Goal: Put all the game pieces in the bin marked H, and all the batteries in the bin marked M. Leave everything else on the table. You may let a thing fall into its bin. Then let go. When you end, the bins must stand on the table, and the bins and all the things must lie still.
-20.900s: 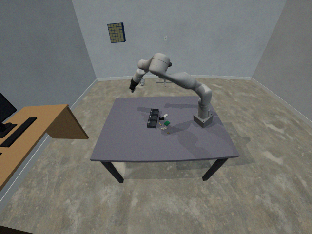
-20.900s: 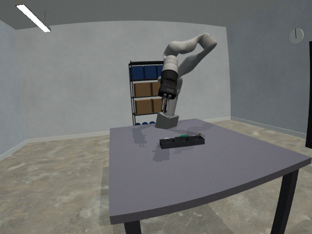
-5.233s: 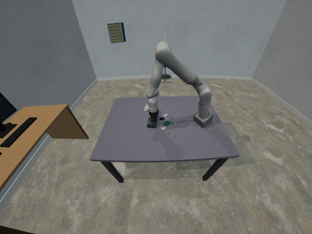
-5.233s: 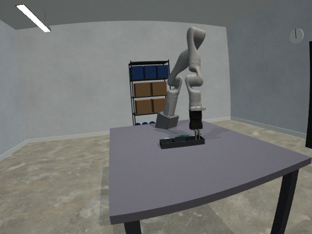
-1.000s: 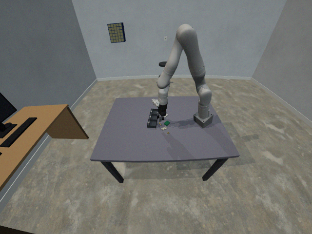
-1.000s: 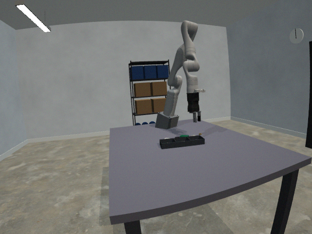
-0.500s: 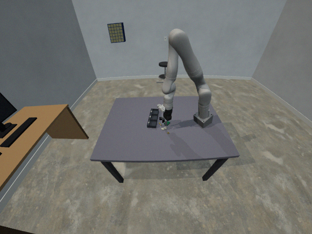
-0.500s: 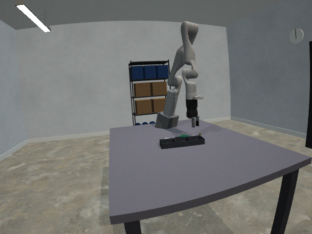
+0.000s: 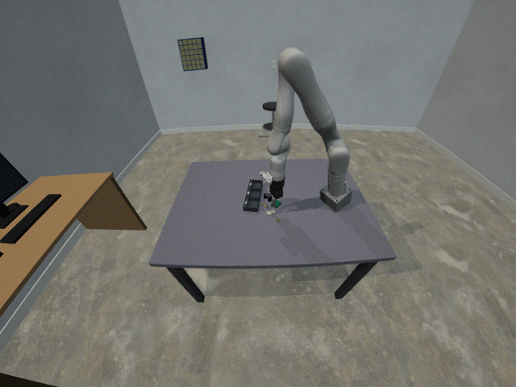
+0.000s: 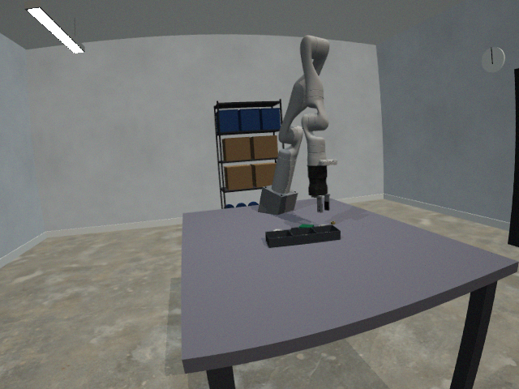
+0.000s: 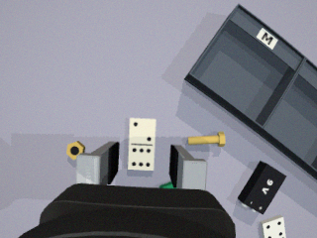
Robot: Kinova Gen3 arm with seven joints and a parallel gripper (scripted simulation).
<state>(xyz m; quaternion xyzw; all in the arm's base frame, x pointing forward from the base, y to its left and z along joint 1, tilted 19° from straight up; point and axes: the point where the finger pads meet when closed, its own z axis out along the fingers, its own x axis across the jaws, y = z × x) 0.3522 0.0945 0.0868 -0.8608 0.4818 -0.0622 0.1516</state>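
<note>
Right now the cream domino is 8 cm below my hand. Also, from my hand: yellow bolt 8 cm below, 5 cm to the right, 4 cm ahead; then brass nut 8 cm below, 5 cm to the left, 4 cm behind; then green flat piece 8 cm below, 7 cm to the right, 2 cm behind.
</note>
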